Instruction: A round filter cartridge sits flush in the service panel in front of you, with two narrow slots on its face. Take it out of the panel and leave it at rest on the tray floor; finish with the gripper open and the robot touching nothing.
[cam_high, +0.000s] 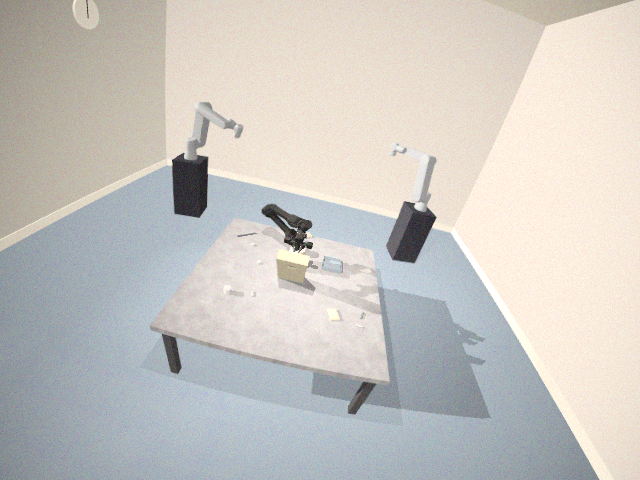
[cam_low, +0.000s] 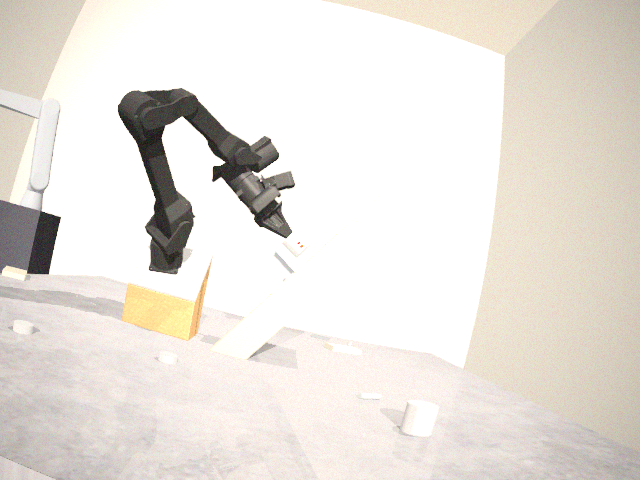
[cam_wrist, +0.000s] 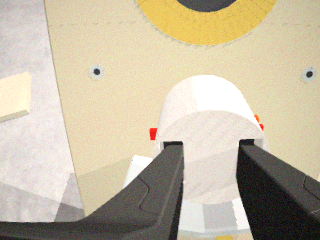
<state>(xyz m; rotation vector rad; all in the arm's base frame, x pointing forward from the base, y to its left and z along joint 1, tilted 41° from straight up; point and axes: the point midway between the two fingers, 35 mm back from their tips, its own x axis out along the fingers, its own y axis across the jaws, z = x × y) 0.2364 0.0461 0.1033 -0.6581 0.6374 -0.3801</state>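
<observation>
The round filter cartridge lies 1 cm below my gripper tip and 1 cm ahead of it. The rest, counted from my gripper tip: grey tray (32 cm to the left, 28 cm behind, 24 cm below).
</observation>
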